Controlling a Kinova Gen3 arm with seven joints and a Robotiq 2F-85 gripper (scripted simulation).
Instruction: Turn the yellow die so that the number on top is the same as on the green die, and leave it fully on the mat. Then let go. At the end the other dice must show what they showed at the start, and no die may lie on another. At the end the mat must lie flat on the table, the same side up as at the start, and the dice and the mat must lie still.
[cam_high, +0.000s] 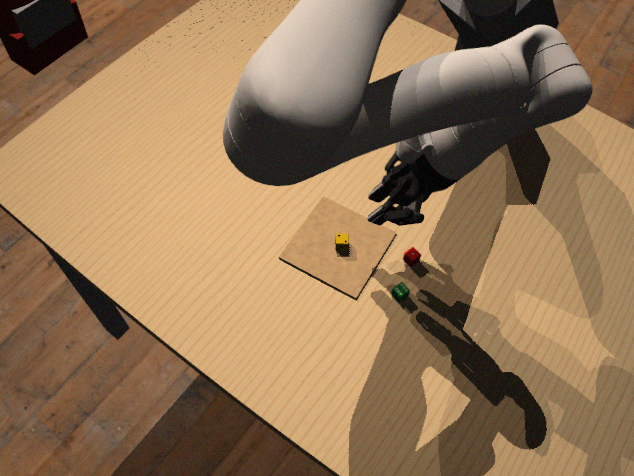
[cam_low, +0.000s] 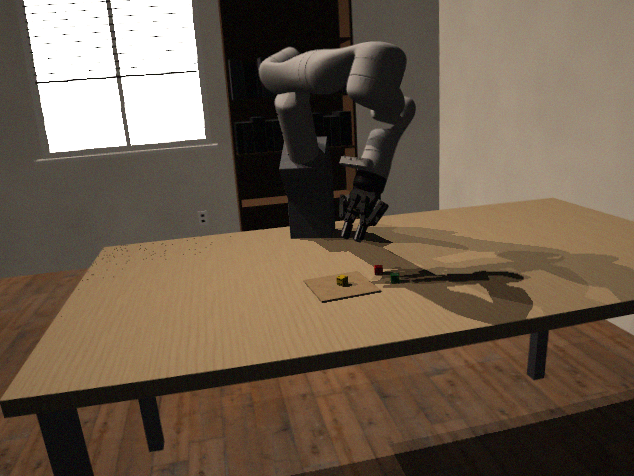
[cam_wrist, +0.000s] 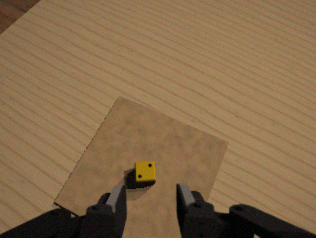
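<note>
Now: the yellow die 100 mm below my hand, 40 mm to the right of it and 20 mm ahead of it. Round my hand: red die (110 mm below, 70 mm to the left, 10 mm behind); then green die (110 mm below, 80 mm to the left, 60 mm ahead); then brown mat (120 mm below, 50 mm to the right, 30 mm ahead).
</note>
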